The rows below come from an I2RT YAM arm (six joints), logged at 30 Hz.
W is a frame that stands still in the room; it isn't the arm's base.
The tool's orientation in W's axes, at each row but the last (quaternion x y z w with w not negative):
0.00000 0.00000 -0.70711 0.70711
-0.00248 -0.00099 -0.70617 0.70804
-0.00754 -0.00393 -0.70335 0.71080
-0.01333 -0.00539 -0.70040 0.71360
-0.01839 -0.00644 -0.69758 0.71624
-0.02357 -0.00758 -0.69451 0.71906
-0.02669 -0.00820 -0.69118 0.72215
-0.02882 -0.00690 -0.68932 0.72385
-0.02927 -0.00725 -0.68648 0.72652
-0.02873 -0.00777 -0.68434 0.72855
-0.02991 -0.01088 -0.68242 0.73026
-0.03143 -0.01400 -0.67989 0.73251
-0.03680 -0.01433 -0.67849 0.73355
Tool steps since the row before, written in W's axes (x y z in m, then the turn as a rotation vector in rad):
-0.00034 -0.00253 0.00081 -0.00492 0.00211 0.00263
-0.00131 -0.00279 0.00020 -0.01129 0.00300 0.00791
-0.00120 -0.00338 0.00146 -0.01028 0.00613 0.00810
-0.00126 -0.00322 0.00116 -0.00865 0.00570 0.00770
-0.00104 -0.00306 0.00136 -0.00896 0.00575 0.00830
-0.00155 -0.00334 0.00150 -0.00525 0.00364 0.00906
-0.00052 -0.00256 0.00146 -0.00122 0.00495 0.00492
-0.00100 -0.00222 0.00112 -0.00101 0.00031 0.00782
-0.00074 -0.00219 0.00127 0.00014 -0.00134 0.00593
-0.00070 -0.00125 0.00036 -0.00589 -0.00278 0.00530
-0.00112 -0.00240 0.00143 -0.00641 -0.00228 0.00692
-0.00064 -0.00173 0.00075 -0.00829 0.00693 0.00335
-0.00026 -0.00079 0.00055 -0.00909 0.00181 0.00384
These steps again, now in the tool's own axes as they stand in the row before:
0.00253 -0.00034 0.00081 -0.00211 -0.00492 0.00263
0.00279 -0.00132 0.00018 -0.00299 -0.01130 0.00790
0.00339 -0.00124 0.00140 -0.00611 -0.01026 0.00815
0.00323 -0.00133 0.00106 -0.00566 -0.00863 0.00775
0.00308 -0.00114 0.00123 -0.00569 -0.00895 0.00835
0.00335 -0.00170 0.00132 -0.00342 -0.00533 0.00910
0.00260 -0.00067 0.00132 -0.00475 -0.00114 0.00513
0.00222 -0.00114 0.00097 0.00003 -0.00125 0.00779
0.00221 -0.00090 0.00113 0.00164 -0.00013 0.00585
0.00122 -0.00079 0.00027 0.00267 -0.00621 0.00498
0.00240 -0.00132 0.00126 0.00223 -0.00674 0.00661
0.00172 -0.00079 0.00062 -0.00731 -0.00785 0.00361
0.00080 -0.00034 0.00048 -0.00224 -0.00905 0.00370

